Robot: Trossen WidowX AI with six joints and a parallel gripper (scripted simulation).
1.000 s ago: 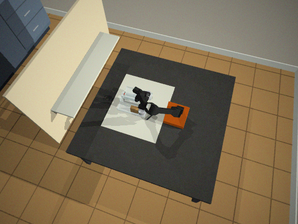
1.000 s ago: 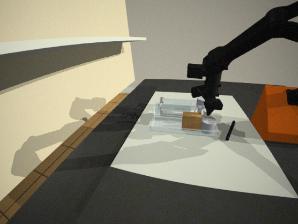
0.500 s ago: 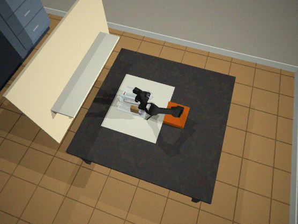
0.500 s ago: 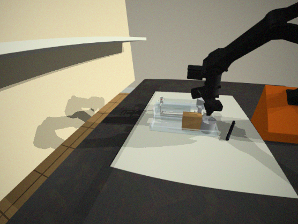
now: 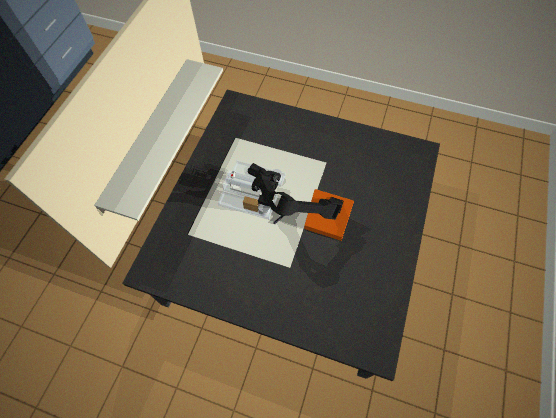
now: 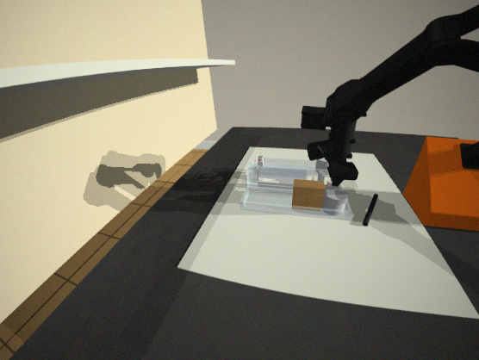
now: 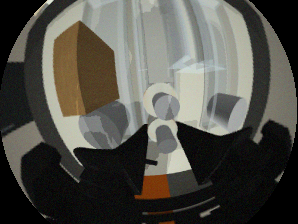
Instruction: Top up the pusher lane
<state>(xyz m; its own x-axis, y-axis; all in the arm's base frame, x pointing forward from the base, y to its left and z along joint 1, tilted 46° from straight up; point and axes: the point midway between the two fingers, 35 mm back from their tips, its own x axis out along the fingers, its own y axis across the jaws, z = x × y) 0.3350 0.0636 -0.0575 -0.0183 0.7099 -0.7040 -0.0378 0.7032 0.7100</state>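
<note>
The white mat lies 50 mm ahead of my gripper tip, 10 mm to the left of it and 30 mm below it. Also, from my gripper tip: brown box 70 mm ahead, 80 mm to the left, 10 mm above; then black rod 100 mm behind, 70 mm to the left, 20 mm below.
</note>
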